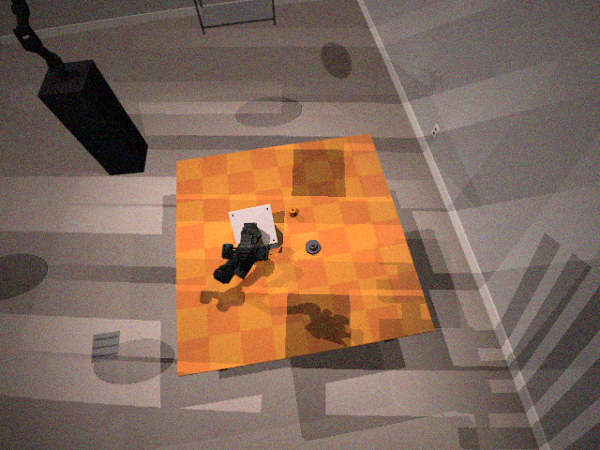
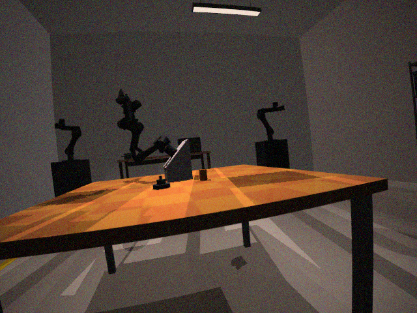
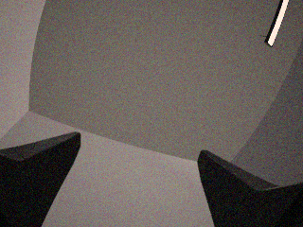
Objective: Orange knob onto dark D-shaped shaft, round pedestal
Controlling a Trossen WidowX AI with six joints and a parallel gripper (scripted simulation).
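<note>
My gripper tip is 55 cm above the orange knob, 42 cm to the right of it and 22 cm short of it. Round my gripper tip: round dark pedestal 55 cm below, 31 cm ahead, 20 cm to the left.
</note>
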